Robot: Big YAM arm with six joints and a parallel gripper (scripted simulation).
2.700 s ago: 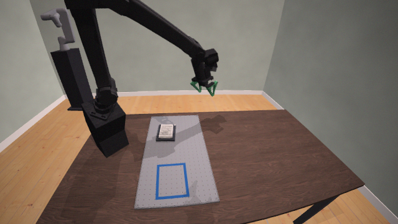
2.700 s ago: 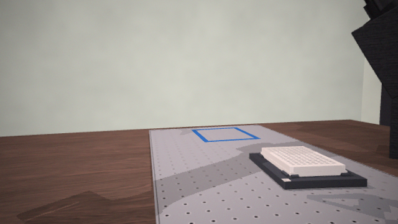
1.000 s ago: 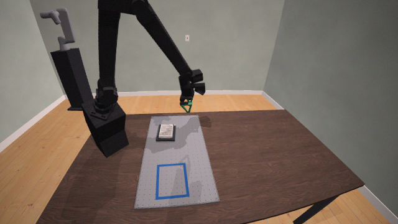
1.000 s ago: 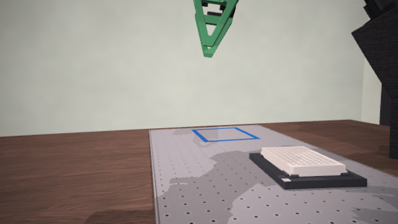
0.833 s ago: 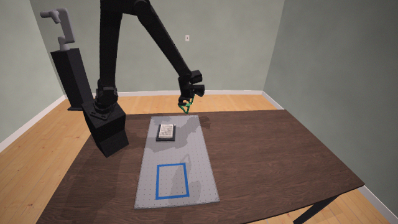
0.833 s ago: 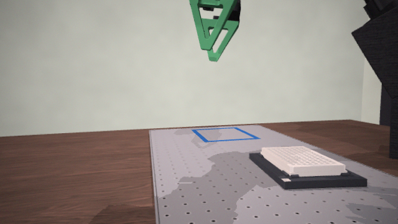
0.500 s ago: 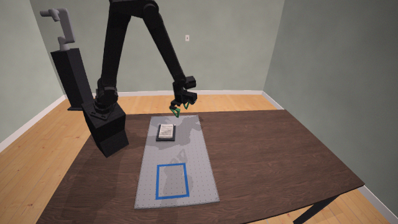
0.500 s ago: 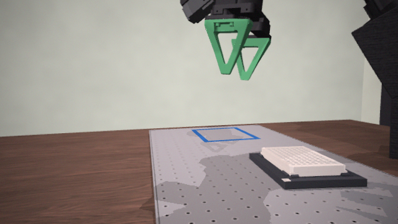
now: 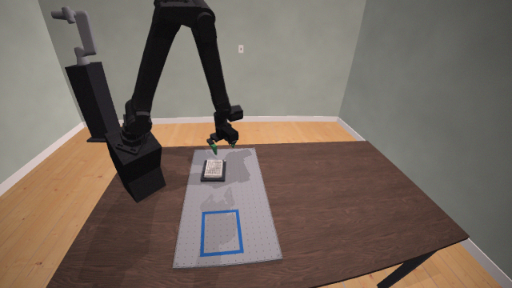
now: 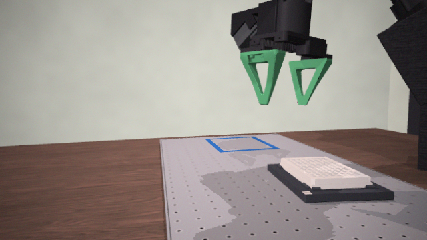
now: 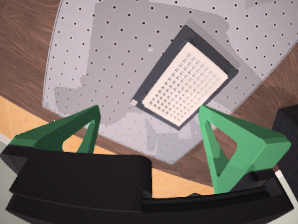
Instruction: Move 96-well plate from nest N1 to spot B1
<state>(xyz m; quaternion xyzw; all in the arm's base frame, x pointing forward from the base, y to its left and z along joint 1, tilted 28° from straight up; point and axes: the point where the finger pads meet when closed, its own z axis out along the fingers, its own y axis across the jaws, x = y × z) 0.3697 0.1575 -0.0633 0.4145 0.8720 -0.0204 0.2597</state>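
The white 96-well plate lies 12 cm below my hand and 6 cm behind it. From my hand the other things lie so: dark plate nest: 13 cm below, 6 cm behind.
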